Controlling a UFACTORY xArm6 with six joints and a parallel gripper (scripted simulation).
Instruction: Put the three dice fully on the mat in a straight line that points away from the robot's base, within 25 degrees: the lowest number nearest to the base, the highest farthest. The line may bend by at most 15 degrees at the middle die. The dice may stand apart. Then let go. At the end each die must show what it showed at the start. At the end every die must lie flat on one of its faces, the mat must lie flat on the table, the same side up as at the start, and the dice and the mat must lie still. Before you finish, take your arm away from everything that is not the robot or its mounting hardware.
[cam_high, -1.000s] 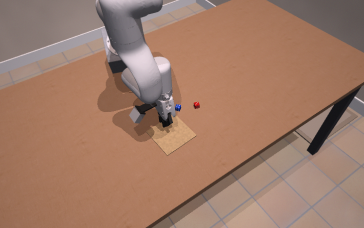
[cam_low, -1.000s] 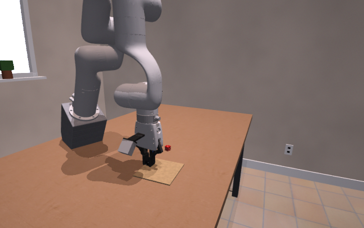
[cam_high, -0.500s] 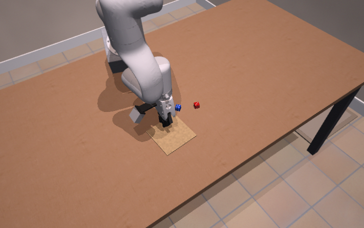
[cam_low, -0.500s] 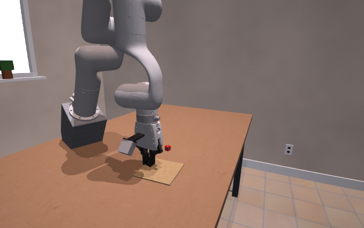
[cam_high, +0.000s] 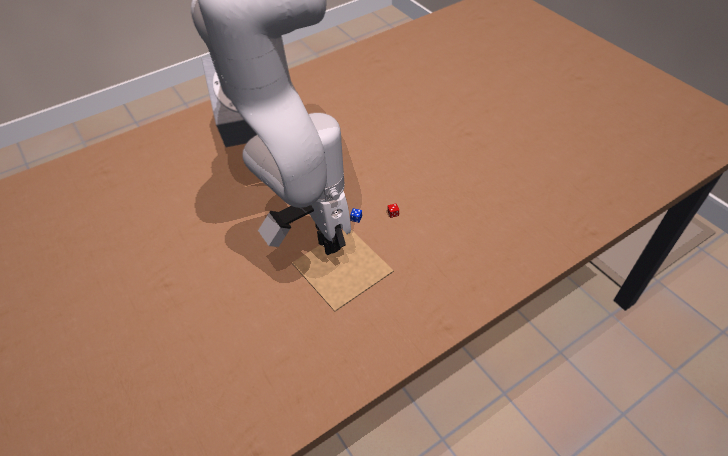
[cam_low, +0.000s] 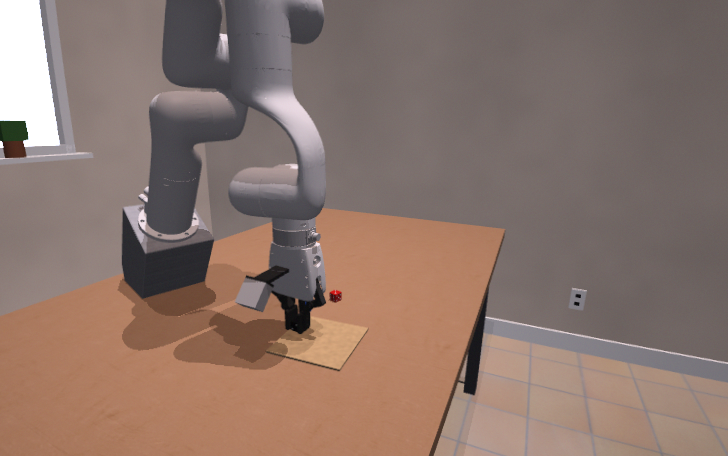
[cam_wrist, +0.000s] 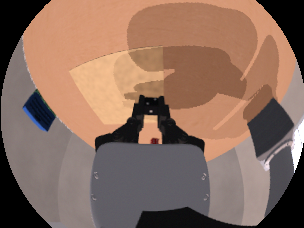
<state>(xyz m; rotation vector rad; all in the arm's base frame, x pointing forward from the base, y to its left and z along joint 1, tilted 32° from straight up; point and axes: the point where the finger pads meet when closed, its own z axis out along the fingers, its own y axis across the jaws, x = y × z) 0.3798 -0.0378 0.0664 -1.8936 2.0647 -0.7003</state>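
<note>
My hand is 10 mm above the black die. Round my hand: red die (10 mm ahead, 160 mm to the left, 20 mm below); tan mat (50 mm ahead, 10 mm to the right, 30 mm below); blue die (30 mm behind, 90 mm to the left, 20 mm below).
</note>
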